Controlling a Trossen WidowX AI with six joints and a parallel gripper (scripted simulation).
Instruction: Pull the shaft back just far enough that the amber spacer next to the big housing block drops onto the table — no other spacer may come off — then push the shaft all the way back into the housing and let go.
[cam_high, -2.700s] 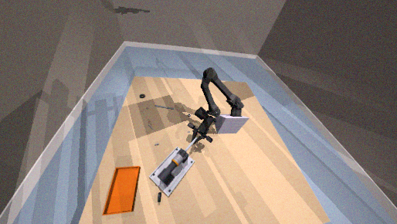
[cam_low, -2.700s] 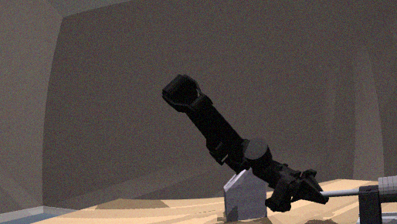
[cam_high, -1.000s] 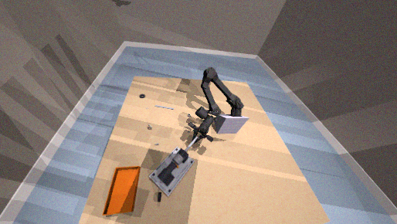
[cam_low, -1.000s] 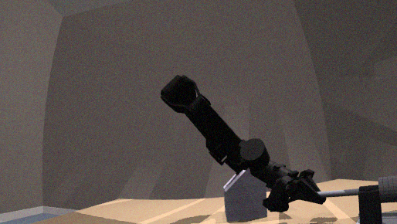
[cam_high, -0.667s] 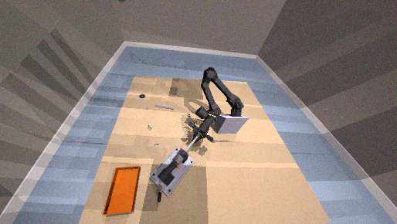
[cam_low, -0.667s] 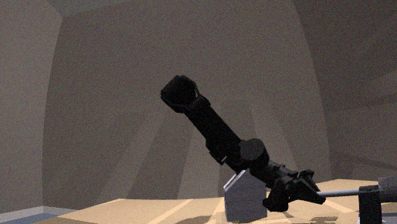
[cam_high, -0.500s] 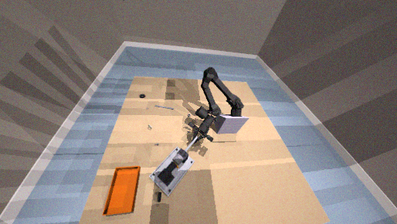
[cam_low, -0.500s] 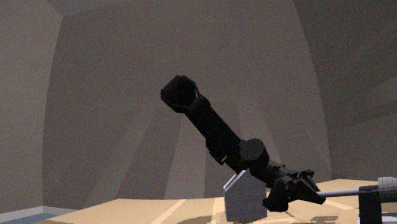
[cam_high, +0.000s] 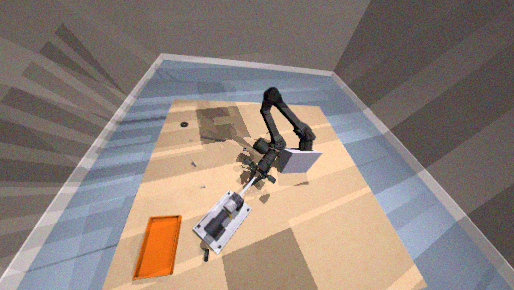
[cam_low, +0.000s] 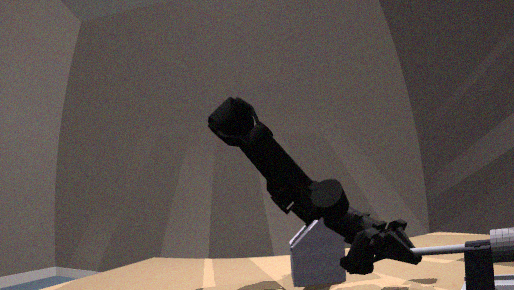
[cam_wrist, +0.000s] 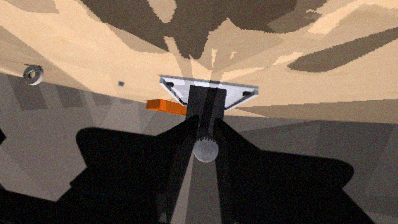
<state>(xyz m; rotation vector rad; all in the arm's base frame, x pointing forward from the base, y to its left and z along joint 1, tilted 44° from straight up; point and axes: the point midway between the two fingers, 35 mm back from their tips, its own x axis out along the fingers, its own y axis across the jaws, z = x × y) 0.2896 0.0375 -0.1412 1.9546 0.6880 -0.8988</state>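
The grey shaft is 40 mm to the left of my gripper tip, 40 mm ahead of it and 20 mm above it. Round my gripper tip: orange tray (370 mm ahead, 220 mm to the left, 50 mm below).
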